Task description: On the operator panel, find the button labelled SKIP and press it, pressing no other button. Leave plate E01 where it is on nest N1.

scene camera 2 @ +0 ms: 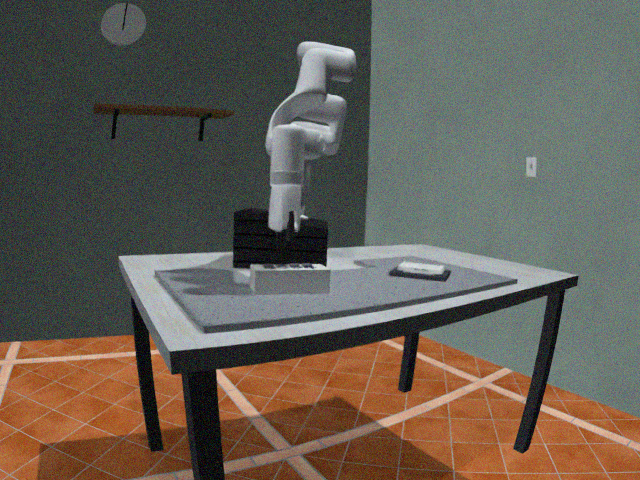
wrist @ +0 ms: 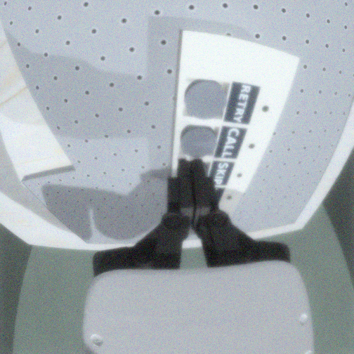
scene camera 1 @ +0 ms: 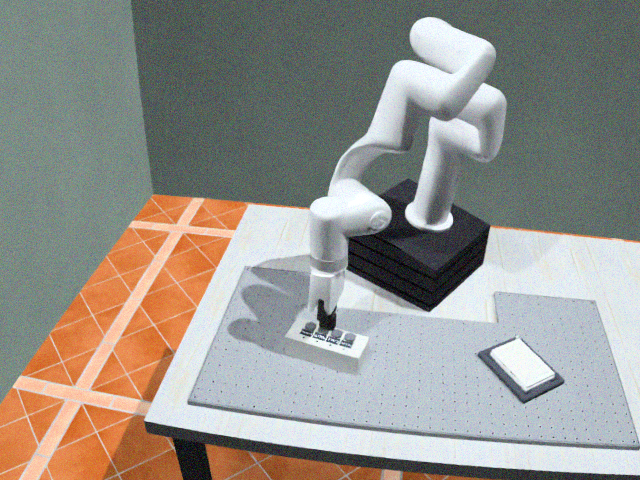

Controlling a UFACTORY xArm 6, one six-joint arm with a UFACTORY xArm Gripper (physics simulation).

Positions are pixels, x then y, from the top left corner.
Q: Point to a retry button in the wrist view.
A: At 204,98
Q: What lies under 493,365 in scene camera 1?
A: A dark nest N1.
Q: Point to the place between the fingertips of the gripper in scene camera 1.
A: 327,327
